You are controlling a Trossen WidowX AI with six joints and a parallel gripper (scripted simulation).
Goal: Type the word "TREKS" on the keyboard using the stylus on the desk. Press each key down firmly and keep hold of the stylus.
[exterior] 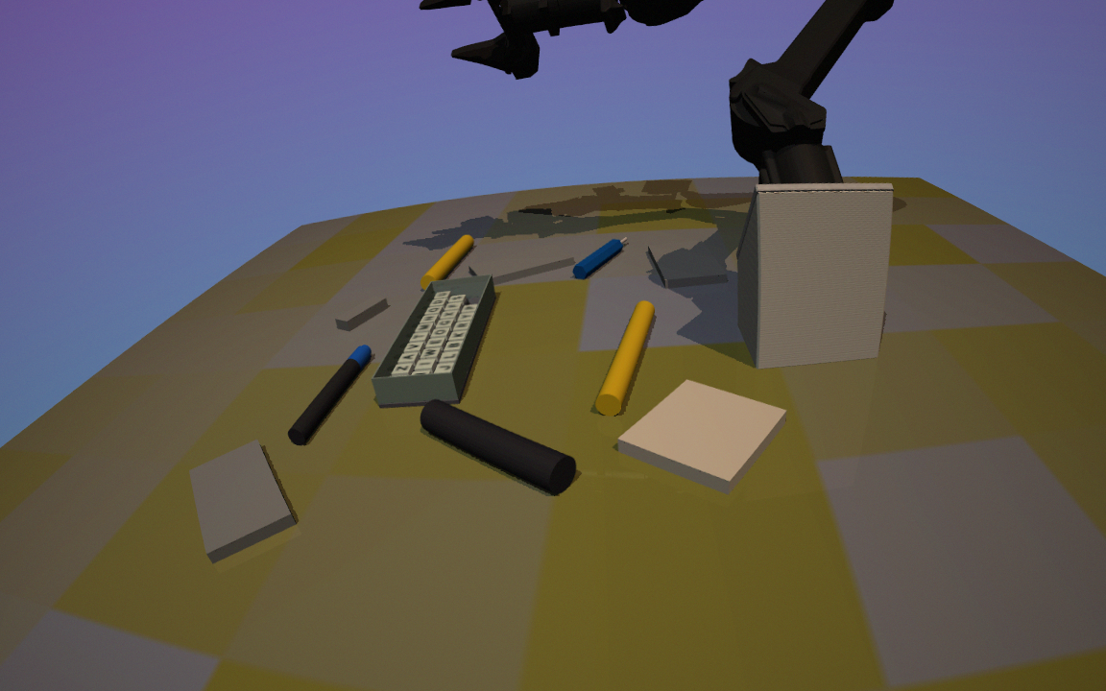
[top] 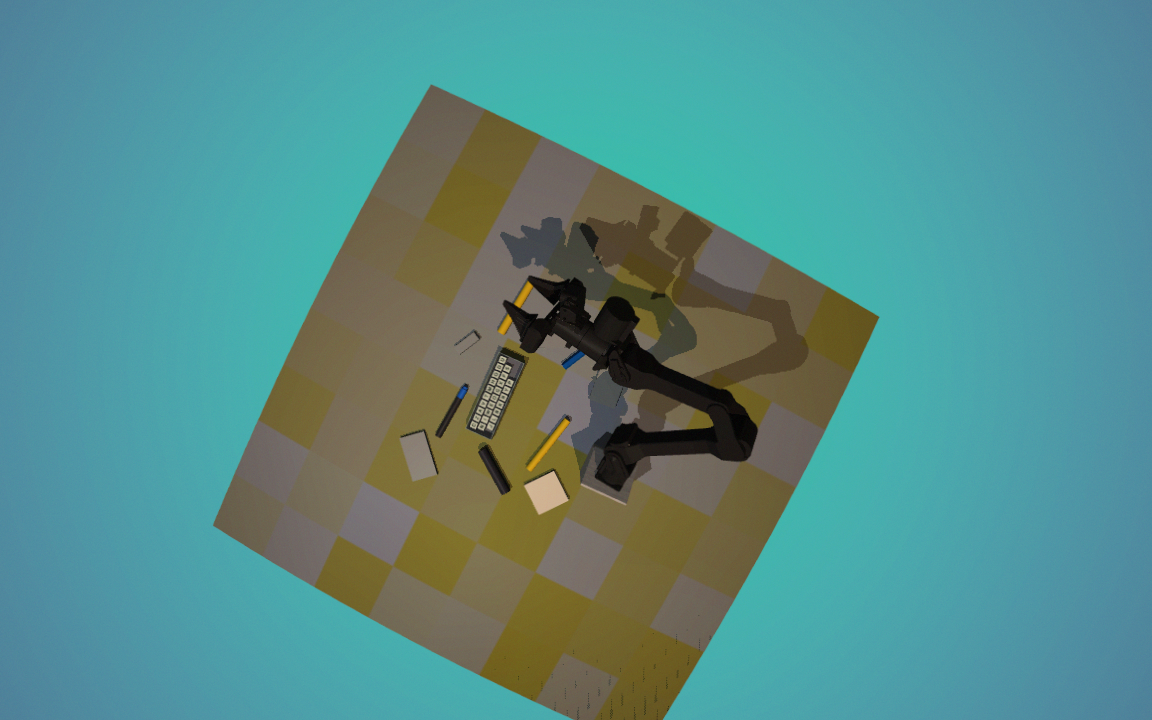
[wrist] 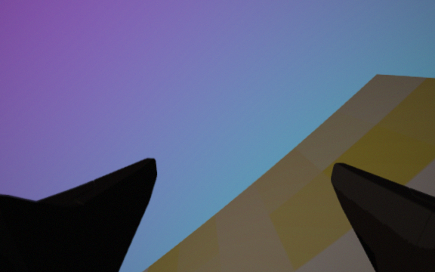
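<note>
Right now the blue stylus is 30 cm below my gripper tip, 18 cm behind it and 1 cm to the left of it. Round my gripper tip: grey stylus tip 30 cm below, 19 cm behind, 2 cm to the right; then small grey block 30 cm below, 16 cm to the left, 8 cm ahead; then yellow cylinder 29 cm below, 27 cm to the left, 21 cm behind.
</note>
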